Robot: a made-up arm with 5 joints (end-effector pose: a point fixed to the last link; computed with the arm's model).
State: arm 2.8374 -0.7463 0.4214 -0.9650 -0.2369
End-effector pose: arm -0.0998 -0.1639 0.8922 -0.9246 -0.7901 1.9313
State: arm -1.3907 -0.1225 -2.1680 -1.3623 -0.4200
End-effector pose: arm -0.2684 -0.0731 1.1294 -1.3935 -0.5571 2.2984
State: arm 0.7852 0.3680 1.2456 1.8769 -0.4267
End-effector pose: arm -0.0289 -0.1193 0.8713 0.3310 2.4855 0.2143
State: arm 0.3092 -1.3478 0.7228 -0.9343 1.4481
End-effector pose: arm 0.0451 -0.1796 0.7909 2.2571 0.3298 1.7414
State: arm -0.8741 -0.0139 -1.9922 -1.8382 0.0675
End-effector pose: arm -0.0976 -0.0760 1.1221 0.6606 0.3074 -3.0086
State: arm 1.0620 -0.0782 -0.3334 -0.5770 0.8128
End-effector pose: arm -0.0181 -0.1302 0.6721 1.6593 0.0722 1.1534
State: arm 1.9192 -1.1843 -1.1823 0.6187 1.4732
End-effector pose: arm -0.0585 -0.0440 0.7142 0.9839 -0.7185 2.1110
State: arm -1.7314 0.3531 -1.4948 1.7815 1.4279
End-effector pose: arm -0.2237 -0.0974 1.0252 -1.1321 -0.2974 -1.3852
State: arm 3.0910 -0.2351 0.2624 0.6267 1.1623
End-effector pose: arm -0.1637 -0.0523 0.7365 -2.3606 -1.3804 -0.0470
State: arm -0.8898 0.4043 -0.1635 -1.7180 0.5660
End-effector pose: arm 0.0181 -0.1117 0.8566 -1.2905 1.9653 -2.0372
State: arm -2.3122 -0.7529 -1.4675 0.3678 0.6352
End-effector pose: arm -0.3508 -0.0706 0.8228 2.3763 1.4341 -0.1715
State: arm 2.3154 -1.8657 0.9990 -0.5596 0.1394
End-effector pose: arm -0.2081 -0.2709 0.6837 -0.9700 -1.0636 0.3852
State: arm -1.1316 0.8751 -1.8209 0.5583 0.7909
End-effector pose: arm -0.2342 -0.1354 0.9654 -1.5869 -0.9154 -0.6144
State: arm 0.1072 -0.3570 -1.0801 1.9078 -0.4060
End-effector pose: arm 0.0024 -0.1610 0.8917 -0.5764 -0.4137 0.1536
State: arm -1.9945 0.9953 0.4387 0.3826 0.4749
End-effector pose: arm -0.1203 -0.0780 0.8422 0.3043 -1.7802 1.0420
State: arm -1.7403 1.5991 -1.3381 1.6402 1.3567
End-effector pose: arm -0.2074 -0.2108 0.9252 -0.1140 0.1331 -1.0448
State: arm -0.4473 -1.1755 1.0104 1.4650 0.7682
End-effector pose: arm -0.1273 -0.1477 0.8486 -1.1945 1.5506 2.1709
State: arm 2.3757 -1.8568 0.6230 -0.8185 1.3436
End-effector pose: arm -0.2076 -0.1223 0.6439 -2.3650 -0.2005 0.7376
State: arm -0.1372 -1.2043 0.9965 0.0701 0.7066
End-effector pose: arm -0.0454 -0.1852 0.8251 0.9638 1.5231 2.0137
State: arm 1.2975 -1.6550 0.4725 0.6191 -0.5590
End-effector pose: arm -0.0805 -0.1974 0.5696 -0.9363 -2.3341 -1.5347
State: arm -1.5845 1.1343 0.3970 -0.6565 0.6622
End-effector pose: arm -0.0711 -0.0657 0.8479 0.7098 -2.4370 1.2023
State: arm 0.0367 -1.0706 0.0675 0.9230 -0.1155
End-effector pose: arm 0.0603 -0.1497 0.7882 0.0218 0.8791 1.7215
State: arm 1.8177 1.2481 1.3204 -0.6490 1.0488
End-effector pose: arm -0.0773 0.0280 0.7659 0.7678 0.4204 -1.1589
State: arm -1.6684 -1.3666 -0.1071 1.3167 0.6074
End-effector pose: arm -0.1593 -0.0756 0.8841 -2.3911 -0.2692 0.8480
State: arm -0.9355 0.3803 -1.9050 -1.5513 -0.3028
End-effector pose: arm -0.0674 -0.1619 1.1219 -0.4270 -0.6716 2.3691
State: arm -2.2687 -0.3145 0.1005 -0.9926 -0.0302
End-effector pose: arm -0.0544 -0.0979 0.9030 -0.0565 -0.7310 2.5467
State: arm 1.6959 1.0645 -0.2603 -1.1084 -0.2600
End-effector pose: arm -0.2473 -0.0942 0.6821 1.5705 0.3062 -0.7703
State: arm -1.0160 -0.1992 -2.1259 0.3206 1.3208
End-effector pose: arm -0.1810 -0.0817 0.9639 -2.7940 -1.4048 -0.0851
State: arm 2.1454 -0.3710 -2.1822 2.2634 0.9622
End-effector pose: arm -0.0313 0.0185 0.5379 -1.3867 1.1089 1.2145
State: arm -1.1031 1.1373 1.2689 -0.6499 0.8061
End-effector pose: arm -0.1222 0.0378 0.8345 1.8340 -1.8353 0.8131
